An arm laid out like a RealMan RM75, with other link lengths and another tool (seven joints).
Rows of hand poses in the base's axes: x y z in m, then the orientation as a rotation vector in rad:
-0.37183, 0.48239, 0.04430, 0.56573, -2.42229, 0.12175
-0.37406, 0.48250, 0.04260, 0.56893, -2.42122, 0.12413
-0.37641, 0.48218, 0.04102, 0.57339, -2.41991, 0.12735
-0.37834, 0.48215, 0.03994, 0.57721, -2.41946, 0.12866
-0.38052, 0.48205, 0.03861, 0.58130, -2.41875, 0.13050
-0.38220, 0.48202, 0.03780, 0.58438, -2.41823, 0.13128
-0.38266, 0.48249, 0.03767, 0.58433, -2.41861, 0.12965
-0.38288, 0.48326, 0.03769, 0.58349, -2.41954, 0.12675
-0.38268, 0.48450, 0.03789, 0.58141, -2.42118, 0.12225
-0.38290, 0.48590, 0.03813, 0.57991, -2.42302, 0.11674
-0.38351, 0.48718, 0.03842, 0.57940, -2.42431, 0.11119
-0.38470, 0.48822, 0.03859, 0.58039, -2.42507, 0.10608
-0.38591, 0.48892, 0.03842, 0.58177, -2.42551, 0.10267
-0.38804, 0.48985, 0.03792, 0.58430, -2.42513, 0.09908
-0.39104, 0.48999, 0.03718, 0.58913, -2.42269, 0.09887
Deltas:
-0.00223, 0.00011, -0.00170, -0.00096, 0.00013, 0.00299
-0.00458, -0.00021, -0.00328, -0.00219, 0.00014, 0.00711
-0.00651, -0.00024, -0.00436, -0.00211, -0.00021, 0.01020
-0.00869, -0.00034, -0.00569, -0.00237, -0.00046, 0.01365
-0.01037, -0.00037, -0.00650, -0.00214, -0.00054, 0.01609
-0.01083, 0.00010, -0.00663, -0.00095, -0.00056, 0.01560
-0.01105, 0.00087, -0.00661, 0.00101, -0.00076, 0.01418
-0.01085, 0.00211, -0.00641, 0.00386, -0.00114, 0.01139
-0.01107, 0.00351, -0.00617, 0.00762, -0.00160, 0.00873
-0.01168, 0.00479, -0.00588, 0.01158, -0.00168, 0.00685
-0.01287, 0.00583, -0.00571, 0.01556, -0.00154, 0.00620
-0.01408, 0.00653, -0.00588, 0.01840, -0.00149, 0.00629
-0.01621, 0.00746, -0.00638, 0.02153, -0.00078, 0.00725
-0.01921, 0.00760, -0.00712, 0.02255, 0.00094, 0.01094

